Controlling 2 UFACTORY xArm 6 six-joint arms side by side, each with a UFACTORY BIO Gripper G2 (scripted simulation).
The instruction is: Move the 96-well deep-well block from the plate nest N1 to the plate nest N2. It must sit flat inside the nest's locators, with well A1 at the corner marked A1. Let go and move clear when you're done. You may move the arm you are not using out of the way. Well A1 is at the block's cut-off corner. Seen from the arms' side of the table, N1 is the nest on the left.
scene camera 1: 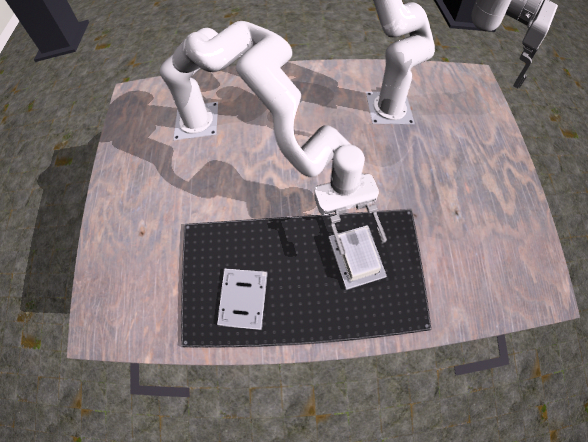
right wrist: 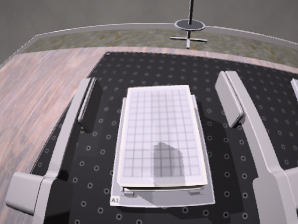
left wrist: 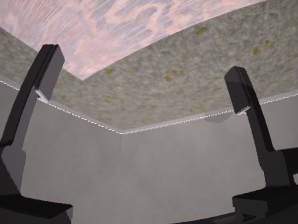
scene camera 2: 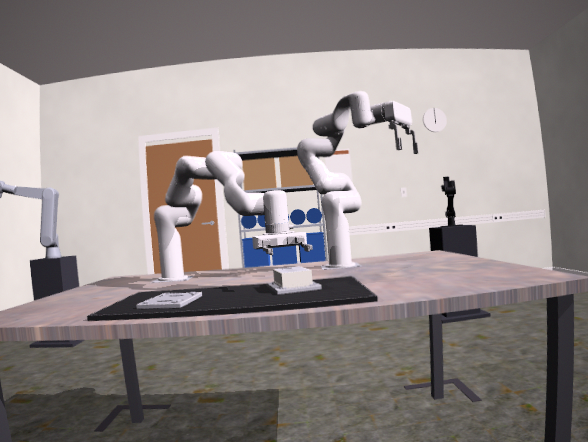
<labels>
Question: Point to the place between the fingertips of the right gripper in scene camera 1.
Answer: At 364, 248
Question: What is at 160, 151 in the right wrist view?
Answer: A white deep-well block.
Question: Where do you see a white deep-well block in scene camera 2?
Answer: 291, 277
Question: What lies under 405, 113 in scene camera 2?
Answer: The left gripper.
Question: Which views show the white deep-well block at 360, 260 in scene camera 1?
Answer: Scene camera 1, the right wrist view and scene camera 2 only.
</labels>
